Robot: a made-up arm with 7 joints. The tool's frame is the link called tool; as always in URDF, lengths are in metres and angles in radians.
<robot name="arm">
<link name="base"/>
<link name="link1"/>
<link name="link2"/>
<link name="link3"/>
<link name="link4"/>
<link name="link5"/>
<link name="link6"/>
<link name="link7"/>
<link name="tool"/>
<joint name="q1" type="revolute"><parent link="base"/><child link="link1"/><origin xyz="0 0 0" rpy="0 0 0"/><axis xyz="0 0.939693 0.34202"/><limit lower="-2.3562" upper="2.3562"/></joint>
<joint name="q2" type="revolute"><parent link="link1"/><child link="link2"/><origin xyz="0 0 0" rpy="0 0 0"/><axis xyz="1 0 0"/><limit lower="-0.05" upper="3.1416"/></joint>
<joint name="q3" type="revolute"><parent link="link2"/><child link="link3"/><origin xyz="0 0 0" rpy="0 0 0"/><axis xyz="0 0 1"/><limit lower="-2.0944" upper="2.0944"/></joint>
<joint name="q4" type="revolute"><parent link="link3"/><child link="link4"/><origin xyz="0.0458 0 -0.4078" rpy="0 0 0"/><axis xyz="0 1 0"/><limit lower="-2.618" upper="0.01"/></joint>
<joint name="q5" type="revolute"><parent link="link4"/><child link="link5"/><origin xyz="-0.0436 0 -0.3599" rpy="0 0 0"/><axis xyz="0 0 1"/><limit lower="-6.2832" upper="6.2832"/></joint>
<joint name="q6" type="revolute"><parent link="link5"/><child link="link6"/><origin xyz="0 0 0" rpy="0 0 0"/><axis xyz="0 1 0"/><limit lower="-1.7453" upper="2.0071"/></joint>
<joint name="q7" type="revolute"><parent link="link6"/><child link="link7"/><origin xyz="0 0 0" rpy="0 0 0"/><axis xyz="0 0 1"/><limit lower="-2.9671" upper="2.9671"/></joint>
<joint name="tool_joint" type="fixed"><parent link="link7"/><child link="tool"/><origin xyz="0 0 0" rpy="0 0 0"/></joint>
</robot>
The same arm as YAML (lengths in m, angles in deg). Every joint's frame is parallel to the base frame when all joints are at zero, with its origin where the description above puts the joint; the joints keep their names.
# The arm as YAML. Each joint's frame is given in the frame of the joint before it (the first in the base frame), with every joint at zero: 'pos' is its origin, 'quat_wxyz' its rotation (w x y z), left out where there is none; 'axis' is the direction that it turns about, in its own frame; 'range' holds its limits. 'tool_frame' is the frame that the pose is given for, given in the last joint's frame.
length_unit: m
angle_unit: deg
joints:
  - joint: q1
    pos: [0.0, 0.0, 0.0]
    axis: [0.0, 0.9397, 0.342]
    range: [-135.0, 135.0]
  - joint: q2
    pos: [0.0, 0.0, 0.0]
    axis: [1.0, 0.0, 0.0]
    range: [-2.86, 180.0]
  - joint: q3
    pos: [0.0, 0.0, 0.0]
    axis: [0.0, 0.0, 1.0]
    range: [-120.0, 120.0]
  - joint: q4
    pos: [0.0458, 0.0, -0.4078]
    axis: [0.0, 1.0, 0.0]
    range: [-150.0, 0.57]
  - joint: q5
    pos: [-0.0436, 0.0, -0.3599]
    axis: [0.0, 0.0, 1.0]
    range: [-360.0, 360.0]
  - joint: q6
    pos: [0.0, 0.0, 0.0]
    axis: [0.0, 1.0, 0.0]
    range: [-100.0, 115.0]
  - joint: q7
    pos: [0.0, 0.0, 0.0]
    axis: [0.0, 0.0, 1.0]
    range: [-170.0, 170.0]
tool_frame:
  pos: [0.0, 0.0, 0.0]

